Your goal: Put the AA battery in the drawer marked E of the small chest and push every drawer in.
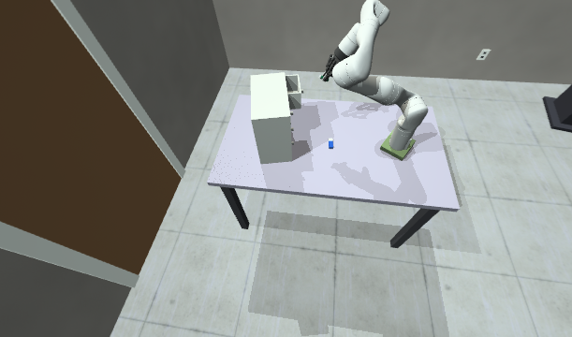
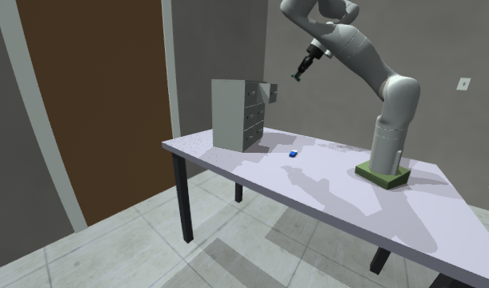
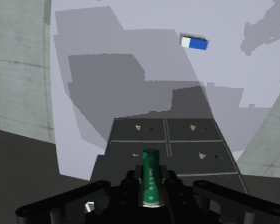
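Right now my hand is 1 cm short of the green AA battery and 1 cm above it. From my hand the other things lie so: blue block (36 cm below, 8 cm to the left, 8 cm behind); drawer (19 cm ahead, 12 cm below, 6 cm to the left).
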